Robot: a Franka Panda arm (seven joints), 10 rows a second.
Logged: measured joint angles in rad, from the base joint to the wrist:
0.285 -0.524 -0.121 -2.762 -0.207 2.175 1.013
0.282 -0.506 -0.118 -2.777 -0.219 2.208 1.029
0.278 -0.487 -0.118 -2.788 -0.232 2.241 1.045
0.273 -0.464 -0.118 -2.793 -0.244 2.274 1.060
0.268 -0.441 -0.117 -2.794 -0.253 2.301 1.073
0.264 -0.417 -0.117 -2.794 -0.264 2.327 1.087
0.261 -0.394 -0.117 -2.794 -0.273 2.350 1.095
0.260 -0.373 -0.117 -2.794 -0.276 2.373 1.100
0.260 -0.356 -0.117 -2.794 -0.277 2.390 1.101
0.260 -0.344 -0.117 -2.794 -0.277 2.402 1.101
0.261 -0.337 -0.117 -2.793 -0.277 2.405 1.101
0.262 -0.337 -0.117 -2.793 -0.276 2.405 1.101
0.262 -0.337 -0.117 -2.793 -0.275 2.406 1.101
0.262 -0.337 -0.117 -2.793 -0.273 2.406 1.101
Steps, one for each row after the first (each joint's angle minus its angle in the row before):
-0.003 0.018 0.003 -0.015 -0.012 0.033 0.016
-0.004 0.019 0.000 -0.011 -0.013 0.033 0.016
-0.005 0.023 0.000 -0.005 -0.012 0.033 0.015
-0.005 0.023 0.001 -0.001 -0.009 0.027 0.013
-0.004 0.024 0.000 0.000 -0.011 0.026 0.014
-0.003 0.023 0.000 0.000 -0.009 0.023 0.008
-0.001 0.021 0.000 0.000 -0.003 0.023 0.005
0.000 0.017 0.000 0.000 -0.001 0.017 0.001
0.000 0.012 0.000 0.000 0.000 0.012 0.000
0.001 0.007 0.000 0.001 0.000 0.003 0.000
0.001 0.000 0.000 0.000 0.001 0.000 0.000
0.000 0.000 0.000 0.000 0.001 0.001 0.000
0.000 0.000 0.000 0.000 0.002 0.000 0.000

